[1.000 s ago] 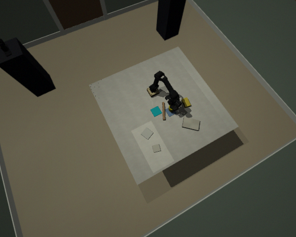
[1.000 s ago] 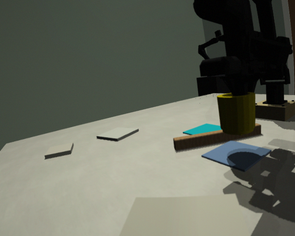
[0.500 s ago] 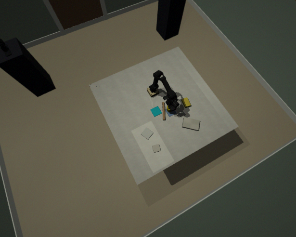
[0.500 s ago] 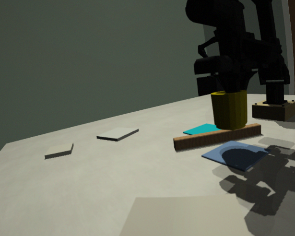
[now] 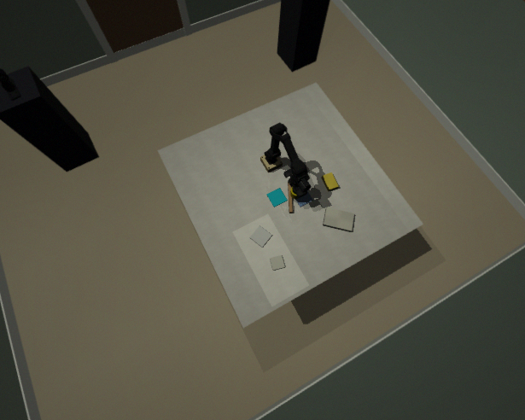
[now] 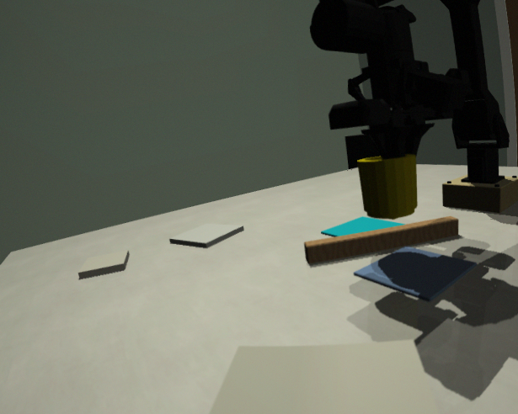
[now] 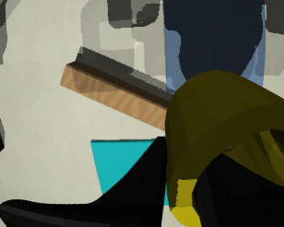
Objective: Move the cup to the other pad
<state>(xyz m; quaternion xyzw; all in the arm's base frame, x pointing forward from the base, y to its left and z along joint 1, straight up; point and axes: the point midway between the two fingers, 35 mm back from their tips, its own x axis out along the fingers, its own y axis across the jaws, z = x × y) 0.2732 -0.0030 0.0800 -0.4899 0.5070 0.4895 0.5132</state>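
Right now my gripper tip is 30 mm past the teal pad, 100 mm to the left of it and 100 mm above it. The rest, counted from my gripper tip: yellow cup: 20 mm ahead; wooden bar: 10 mm ahead, 20 mm to the right, 90 mm below; blue pad: 50 mm ahead, 50 mm to the left, 100 mm below.
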